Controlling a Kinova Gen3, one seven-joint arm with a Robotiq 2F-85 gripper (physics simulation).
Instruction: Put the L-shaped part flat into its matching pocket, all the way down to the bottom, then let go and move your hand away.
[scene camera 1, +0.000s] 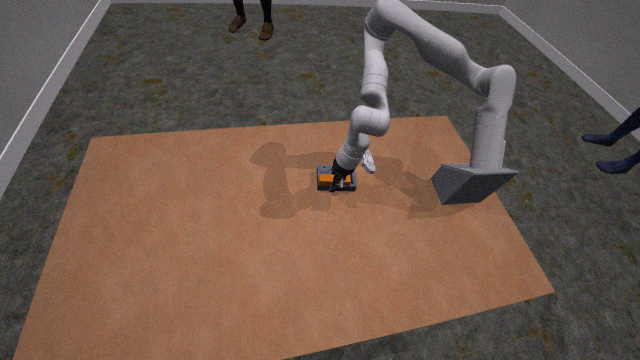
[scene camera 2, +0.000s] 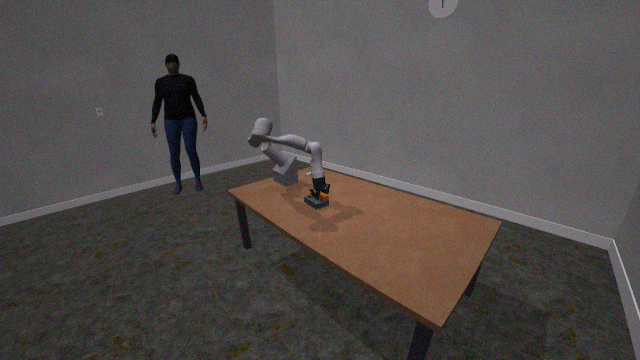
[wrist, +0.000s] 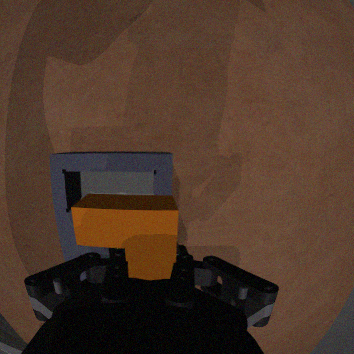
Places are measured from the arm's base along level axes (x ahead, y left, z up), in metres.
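Pixels of known places: gripper, between the fingertips: (scene camera 1: 331, 187); arm's base, origin of its link: (scene camera 1: 484, 167) (scene camera 2: 283, 161).
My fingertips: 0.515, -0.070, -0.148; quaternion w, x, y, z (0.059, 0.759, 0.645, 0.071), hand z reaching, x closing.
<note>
Ahead of a thing's pixels: the offset from my fingertips to its middle, as dx, dy, dz. Level surfaces: height alone.
The orange L-shaped part @(-0.008, -0.015, +0.044) (scene camera 1: 326, 178) (scene camera 2: 324, 197) (wrist: 125, 226) is held between the fingers of my gripper (scene camera 1: 336, 184) (scene camera 2: 320, 191) (wrist: 152, 248). The gripper is shut on its narrower leg. The wrist view shows much of the part's far side face, so the part looks tilted in the grip. It is over the dark blue-grey tray @(-0.023, -0.029, +0.011) (scene camera 1: 353, 187) (scene camera 2: 309, 201) (wrist: 112, 161) and covers much of the pocket. A stretch of the pocket's grey floor @(dz -0.002) (wrist: 117, 182) shows beyond the part. The part's underside and any contact with the tray are hidden.
The tray stands on the brown table top @(dz -0.007) (scene camera 1: 200, 250) (scene camera 2: 400, 240) (wrist: 285, 125). The arm's grey base (scene camera 1: 467, 185) (scene camera 2: 286, 175) stands at the table's edge. A person (scene camera 2: 175, 100) stands on the floor beyond the table.
</note>
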